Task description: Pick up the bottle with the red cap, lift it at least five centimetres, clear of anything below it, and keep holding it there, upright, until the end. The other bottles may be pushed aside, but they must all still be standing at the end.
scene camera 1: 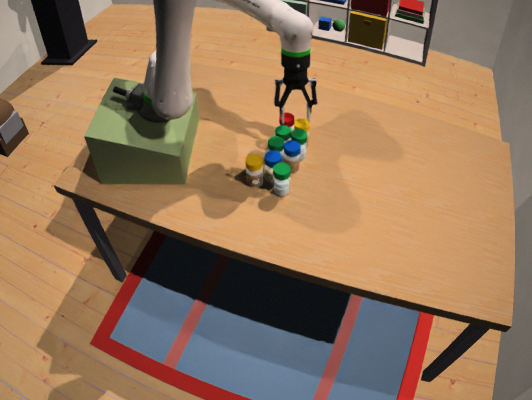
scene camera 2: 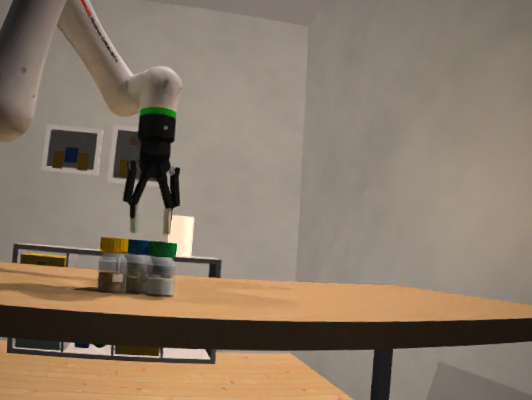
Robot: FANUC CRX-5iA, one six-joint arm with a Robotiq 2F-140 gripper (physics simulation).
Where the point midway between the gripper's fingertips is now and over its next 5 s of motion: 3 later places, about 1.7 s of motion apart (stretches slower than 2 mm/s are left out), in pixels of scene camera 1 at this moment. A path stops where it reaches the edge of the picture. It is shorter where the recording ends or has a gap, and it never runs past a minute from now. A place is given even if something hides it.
My gripper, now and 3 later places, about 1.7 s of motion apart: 295,120; 294,114; 288,126; 287,113
